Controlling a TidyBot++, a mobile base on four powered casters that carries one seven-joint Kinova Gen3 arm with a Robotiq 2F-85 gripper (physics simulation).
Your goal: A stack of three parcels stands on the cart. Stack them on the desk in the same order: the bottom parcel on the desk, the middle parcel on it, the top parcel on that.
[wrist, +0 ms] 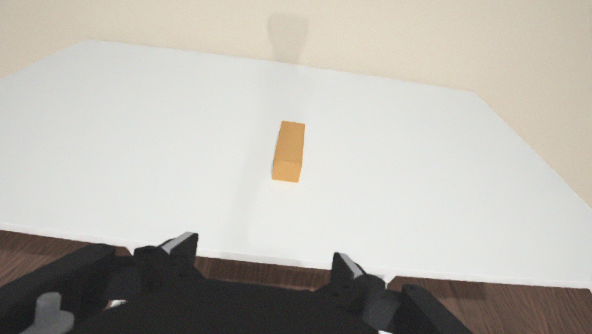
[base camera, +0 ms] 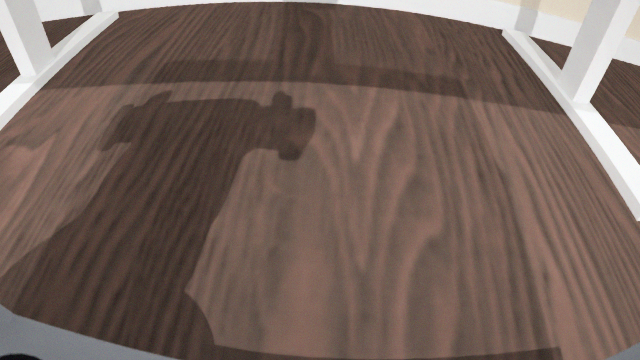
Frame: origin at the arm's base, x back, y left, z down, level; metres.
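Where they show: gripper, fingertip midpoint: [wrist: 265, 258].
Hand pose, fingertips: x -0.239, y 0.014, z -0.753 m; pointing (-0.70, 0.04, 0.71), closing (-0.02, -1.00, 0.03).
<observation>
After its pixels a point has its place.
An orange parcel [wrist: 290, 145] {x -0.541, y 0.010, z -0.605 m} lies on the white desk top [wrist: 400, 165] {x -0.593, y -0.244, z -0.554 m} in the wrist view, near the middle of the surface, with its long side pointing away from me. No other parcel shows on it. My gripper [wrist: 265, 258] {x -0.239, y 0.014, z -0.753 m} is open and empty, its fingers wide apart at the bottom of the wrist view. It is back from the parcel, near the front edge of the desk in the picture, and does not touch the parcel. The cart does not show in either view.
In the base view, white legs [base camera: 592, 55] {x -0.702, y -0.533, z 0.259 m} [base camera: 27, 37] {x -0.680, y 0.661, z 0.285 m} with floor rails [base camera: 575, 115] {x -0.650, y -0.520, z 0.379 m} stand left and right ahead of the base. The arm's shadow falls on the wooden floor [base camera: 350, 225] {x -0.358, y -0.037, z 0.396 m}. A beige wall [wrist: 400, 35] {x -1.145, y -0.322, z -0.700 m} rises behind the desk.
</observation>
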